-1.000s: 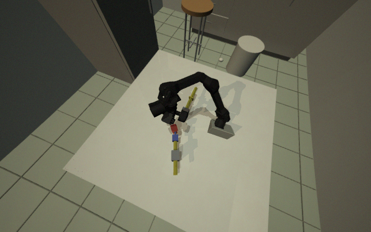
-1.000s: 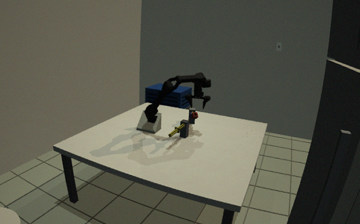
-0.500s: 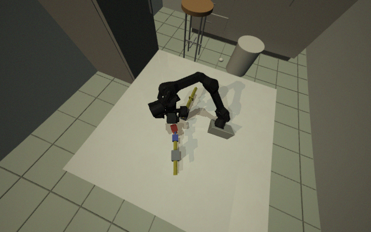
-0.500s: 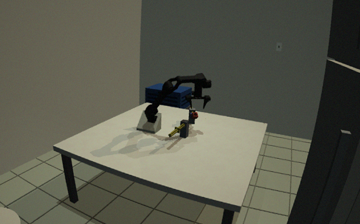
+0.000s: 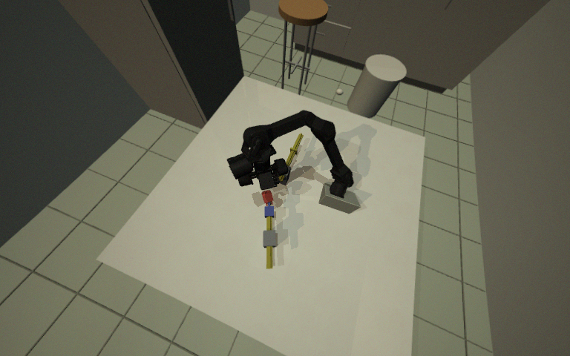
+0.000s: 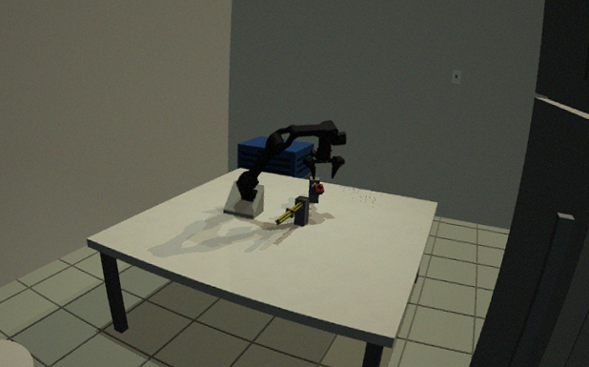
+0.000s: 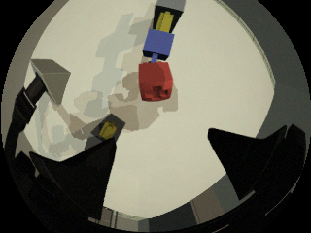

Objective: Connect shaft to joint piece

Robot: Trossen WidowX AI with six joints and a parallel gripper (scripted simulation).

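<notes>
My gripper tip is now 70 mm above the red square joint piece, 40 mm to the right of it and 30 mm past it.
</notes>
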